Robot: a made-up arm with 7 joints.
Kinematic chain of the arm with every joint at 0, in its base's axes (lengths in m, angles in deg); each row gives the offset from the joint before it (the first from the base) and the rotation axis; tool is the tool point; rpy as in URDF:
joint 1: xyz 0 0 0.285 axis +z
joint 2: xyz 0 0 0 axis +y
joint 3: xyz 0 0 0.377 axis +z
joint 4: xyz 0.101 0 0 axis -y
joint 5: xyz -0.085 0 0.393 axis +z
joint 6: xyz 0 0 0 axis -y
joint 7: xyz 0.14 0 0 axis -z
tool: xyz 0 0 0 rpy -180 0 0
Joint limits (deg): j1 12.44..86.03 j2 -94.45..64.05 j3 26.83..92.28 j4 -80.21..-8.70 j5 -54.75..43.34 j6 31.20..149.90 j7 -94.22..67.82
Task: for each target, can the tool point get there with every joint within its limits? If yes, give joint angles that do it. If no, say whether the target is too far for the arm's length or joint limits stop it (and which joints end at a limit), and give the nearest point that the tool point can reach.
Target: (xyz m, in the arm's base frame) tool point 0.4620 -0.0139 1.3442
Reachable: no: too far | nearest point 0.3501 0.0623 1.1246 | short by 0.258 m
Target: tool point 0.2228 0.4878 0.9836
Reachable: yes | joints 26.60 2.73 42.00 -56.24 -13.18 77.61 -47.75
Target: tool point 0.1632 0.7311 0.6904
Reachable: yes | joints 29.97 37.41 73.57 -69.01 19.12 82.09 -34.28
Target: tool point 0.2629 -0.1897 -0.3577
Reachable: no: joint limits stop it (at a limit: joint 1, joint 2, joint 3, joint 4, joint 6) | nearest point 0.5845 0.3171 0.0005 | short by 0.699 m
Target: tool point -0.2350 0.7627 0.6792
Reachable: yes | joints 68.14 48.68 76.65 -60.43 -20.51 96.36 -47.34
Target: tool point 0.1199 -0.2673 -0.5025
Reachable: no: joint limits stop it (at a limit: joint 1, joint 2, joint 3, joint 4, joint 5, joint 6) | nearest point -0.0727 -0.8450 0.1192 | short by 0.870 m
